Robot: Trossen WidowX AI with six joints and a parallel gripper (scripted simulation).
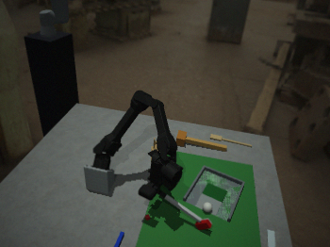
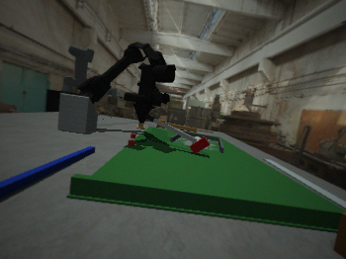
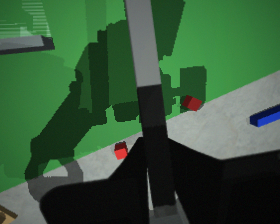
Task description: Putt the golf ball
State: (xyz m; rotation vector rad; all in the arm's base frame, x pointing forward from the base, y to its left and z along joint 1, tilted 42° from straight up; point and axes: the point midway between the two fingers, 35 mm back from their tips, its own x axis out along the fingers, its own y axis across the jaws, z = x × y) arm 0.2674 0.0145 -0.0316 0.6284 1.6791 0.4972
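Now: the red putter 120 mm ahead of my gripper tip and 10 mm to the right of it. Round my gripper tip: blue bar 330 mm to the right, 60 mm below, 40 mm behind; white golf ball 220 mm ahead, 70 mm to the left, 50 mm below; white strip 510 mm ahead, 80 mm to the right, 70 mm below.
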